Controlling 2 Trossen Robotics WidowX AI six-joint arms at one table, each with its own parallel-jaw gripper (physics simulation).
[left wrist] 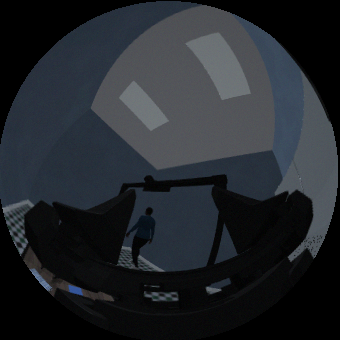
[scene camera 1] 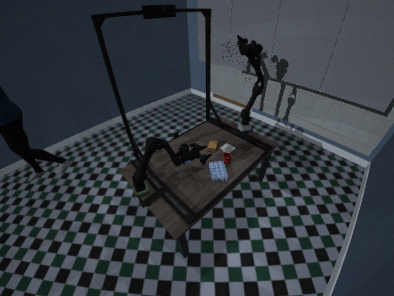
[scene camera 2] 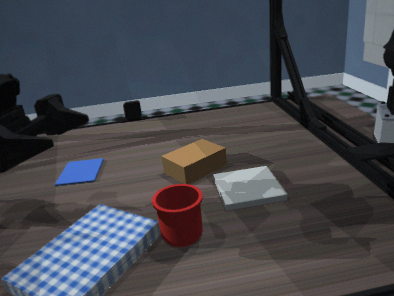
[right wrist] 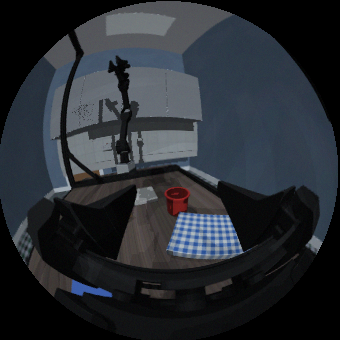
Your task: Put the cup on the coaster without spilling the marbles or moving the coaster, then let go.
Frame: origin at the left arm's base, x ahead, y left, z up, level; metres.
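Seen in the pictures: left gripper, fingertip midpoint: [left wrist: 174,192] [scene camera 1: 237,38] [right wrist: 112,57]; right gripper, fingertip midpoint: [scene camera 1: 209,150] [scene camera 2: 71,129] [right wrist: 177,186]; left arm's base, link origin: [scene camera 1: 245,123] [right wrist: 124,161]; right arm's base, link origin: [scene camera 1: 140,187].
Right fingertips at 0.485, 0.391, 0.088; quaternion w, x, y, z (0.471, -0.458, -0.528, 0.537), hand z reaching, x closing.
Offsets run from my right fingertips to a thing's top centre, as dx, dy, dz. "pt": to the spot under its first point.
A red cup @(-0.149, -0.011, -0.098) [scene camera 1: 227,158] [scene camera 2: 181,222] [right wrist: 177,204] stands upright on the table; no marbles can be made out inside it. A thin blue square @(pt +0.145, -0.139, -0.161) [scene camera 2: 80,171] [left wrist: 75,290] [right wrist: 90,289], which looks like the coaster, lies flat, apart from the cup. My right gripper [scene camera 1: 208,152] [scene camera 2: 70,131] [right wrist: 177,186] is open and empty above the table, to the left of the cup in scene camera 1. My left gripper [scene camera 1: 242,42] [left wrist: 174,192] is open and empty, raised high above the right of the table, far from the cup.
A blue-and-white checked slab @(-0.044, +0.078, -0.140) [scene camera 1: 218,171] [scene camera 2: 85,252] [right wrist: 205,235] lies close beside the cup. A white slab @(-0.213, -0.155, -0.153) [scene camera 1: 228,147] [scene camera 2: 250,186] [right wrist: 146,195] and a brown block @(-0.092, -0.207, -0.126) [scene camera 1: 213,145] [scene camera 2: 195,152] lie behind the cup in scene camera 2. A black frame [scene camera 1: 116,90] rises over the table.
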